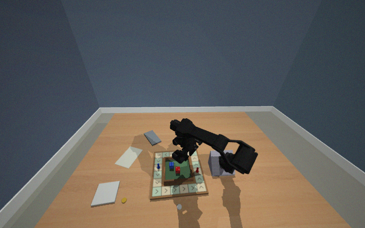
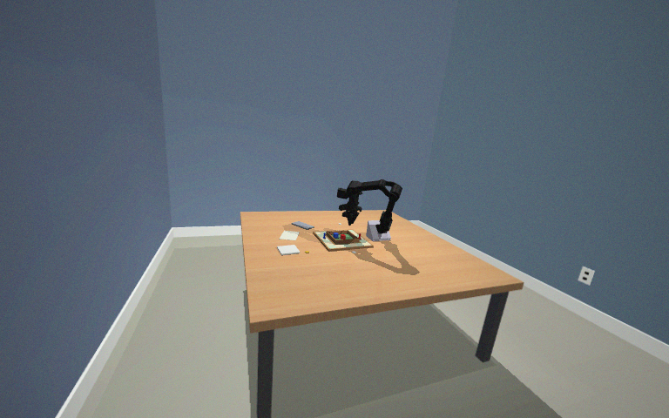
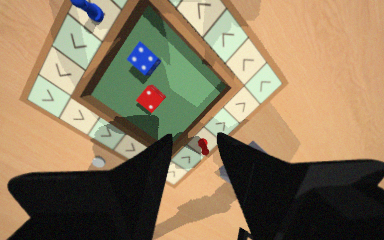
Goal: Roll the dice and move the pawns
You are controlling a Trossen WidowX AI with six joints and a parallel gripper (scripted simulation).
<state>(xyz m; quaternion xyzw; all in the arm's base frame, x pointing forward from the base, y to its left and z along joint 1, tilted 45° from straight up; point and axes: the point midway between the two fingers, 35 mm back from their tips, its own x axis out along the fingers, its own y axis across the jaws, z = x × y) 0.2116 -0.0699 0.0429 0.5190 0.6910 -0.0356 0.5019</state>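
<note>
Right now the red pawn is 5 cm behind my gripper tip, 3 cm to the left of it and 7 cm below it. From my gripper tip the other things lie so: green tray 5 cm ahead, 9 cm below; then yellow token 32 cm ahead, 13 cm to the left, 10 cm below; then blue pawn 16 cm ahead, 2 cm to the right, 7 cm below.
</note>
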